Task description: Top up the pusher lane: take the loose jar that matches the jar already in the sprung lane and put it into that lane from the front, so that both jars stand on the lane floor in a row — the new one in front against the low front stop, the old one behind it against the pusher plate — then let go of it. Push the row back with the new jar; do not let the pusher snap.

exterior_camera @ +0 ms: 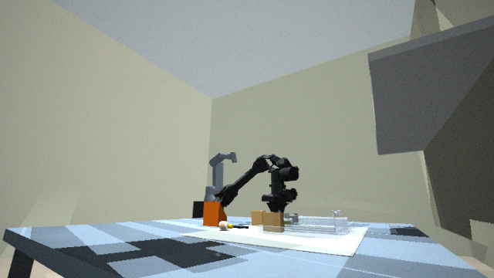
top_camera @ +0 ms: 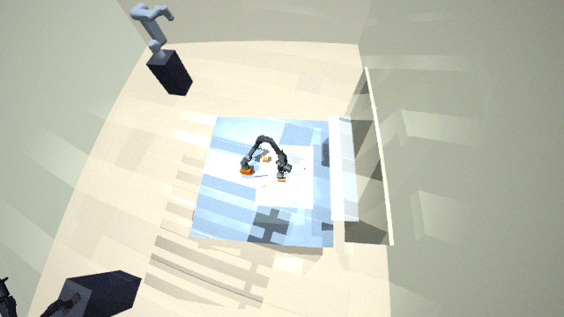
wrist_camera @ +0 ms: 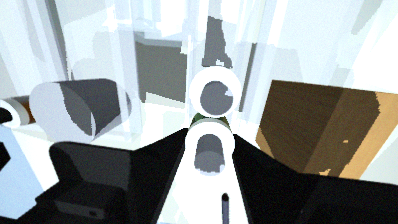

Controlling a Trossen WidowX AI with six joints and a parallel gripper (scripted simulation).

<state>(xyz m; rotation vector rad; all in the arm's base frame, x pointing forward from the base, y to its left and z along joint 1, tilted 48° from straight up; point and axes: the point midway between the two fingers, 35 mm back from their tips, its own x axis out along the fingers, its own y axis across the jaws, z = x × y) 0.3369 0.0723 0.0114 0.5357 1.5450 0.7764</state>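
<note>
Right now my gripper tip is 80 mm to the left of the brown box and 20 mm short of it. Also, from my gripper tip: pusher plate (140 mm ahead, 50 mm to the left, 10 mm above); clear lane (140 mm ahead, 40 mm to the left, 20 mm below); grey cylinder (130 mm to the left, 10 mm below, 10 mm behind).
</note>
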